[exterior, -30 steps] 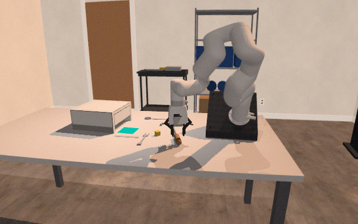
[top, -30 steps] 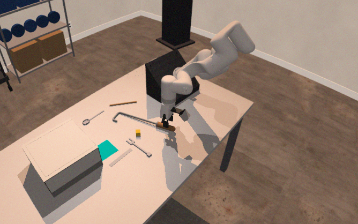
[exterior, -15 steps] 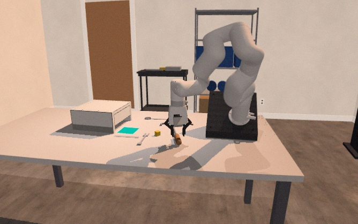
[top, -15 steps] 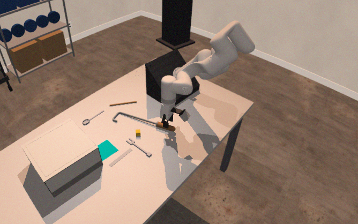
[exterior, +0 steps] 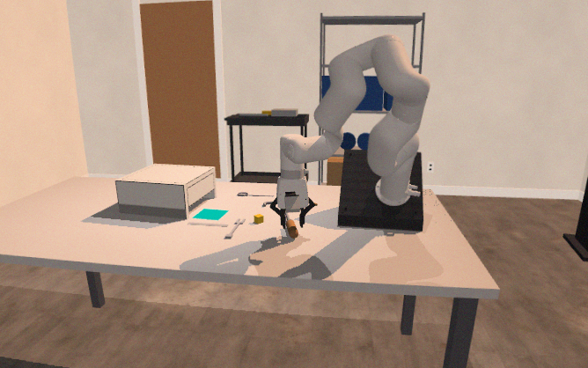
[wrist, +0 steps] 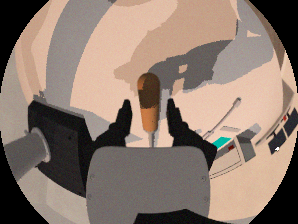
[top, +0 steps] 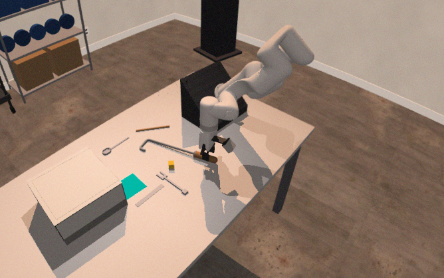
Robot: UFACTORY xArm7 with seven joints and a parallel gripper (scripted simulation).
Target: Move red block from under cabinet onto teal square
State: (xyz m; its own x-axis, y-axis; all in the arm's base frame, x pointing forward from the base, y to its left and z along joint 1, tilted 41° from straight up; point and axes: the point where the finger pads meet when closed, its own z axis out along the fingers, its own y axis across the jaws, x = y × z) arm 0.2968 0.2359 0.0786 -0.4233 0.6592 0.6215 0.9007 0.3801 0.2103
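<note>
The wooden stick is 7 cm ahead of my hand, 35 cm to the right of it and 5 cm below it. Also, from my hand: grey wrench 21 cm ahead, 1 cm to the left, 5 cm below; then yellow block 15 cm ahead, 8 cm to the right, 4 cm below; then long hook tool 10 cm ahead, 12 cm to the right, 4 cm below.
</note>
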